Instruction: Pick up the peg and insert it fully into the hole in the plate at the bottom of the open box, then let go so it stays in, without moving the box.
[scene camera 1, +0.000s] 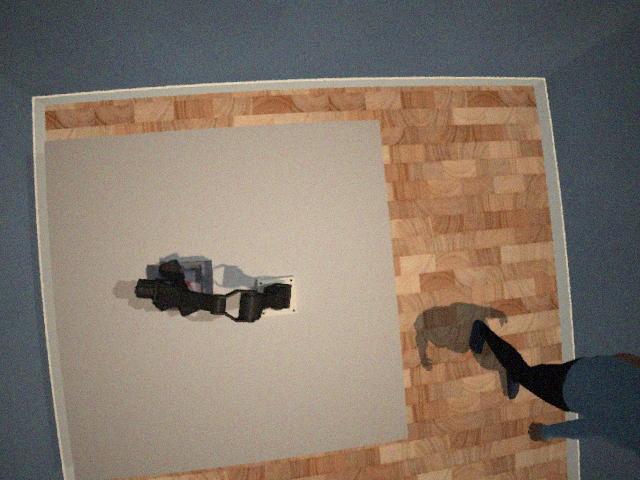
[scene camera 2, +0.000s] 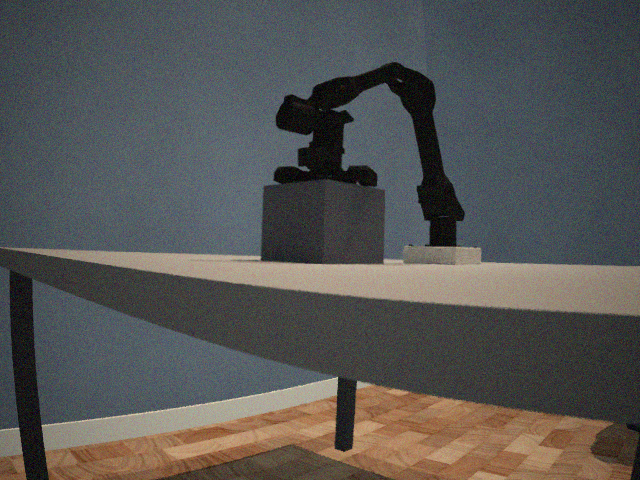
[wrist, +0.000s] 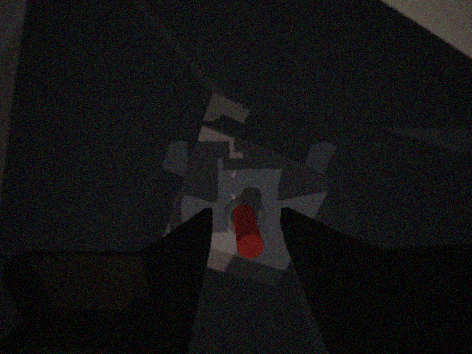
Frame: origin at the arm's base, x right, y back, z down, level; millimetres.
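Seen in the pictures: gripper, between the fingertips: (wrist: 246, 215); arm's base, origin of its link: (scene camera 1: 282, 293) (scene camera 2: 443, 247).
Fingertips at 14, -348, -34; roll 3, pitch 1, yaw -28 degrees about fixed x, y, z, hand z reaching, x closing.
Observation:
Pixels of each thing's top centre, then the offset from my fingertips to it, as dx, dy, dz. Level surfaces: height alone.
- red peg, centre of its top: (wrist: 250, 246) (scene camera 1: 185, 284) +5, +9, -15
- open grey box, centre of its top: (wrist: 273, 349) (scene camera 2: 324, 187) (scene camera 1: 181, 286) +4, +7, -65
- grey plate, centre of its top: (wrist: 244, 219) (scene camera 1: 187, 284) +4, +7, +12
- pale table top, height of its surface: dz +73
The red peg (scene camera 1: 187, 284) (wrist: 248, 232) shows inside the open grey box (scene camera 1: 207, 276) (scene camera 2: 323, 222). In the wrist view it stands tilted in the picture, its round top toward the camera and its lower end at a dark round patch on the grey plate (wrist: 270, 235). How deep it sits in the hole cannot be told. My gripper (wrist: 246, 215) is open, reaching down into the box, with one finger on each side of the peg and a gap to both. In scene camera 2 the box walls hide the fingertips and the peg.
The box walls surround the fingers. The arm's white base (scene camera 1: 294, 304) (scene camera 2: 439, 255) stands beside the box on the pale table top (scene camera 1: 284, 387) (scene camera 2: 206, 268). A person (scene camera 1: 594, 384) in blue is off to the right of the table in scene camera 1.

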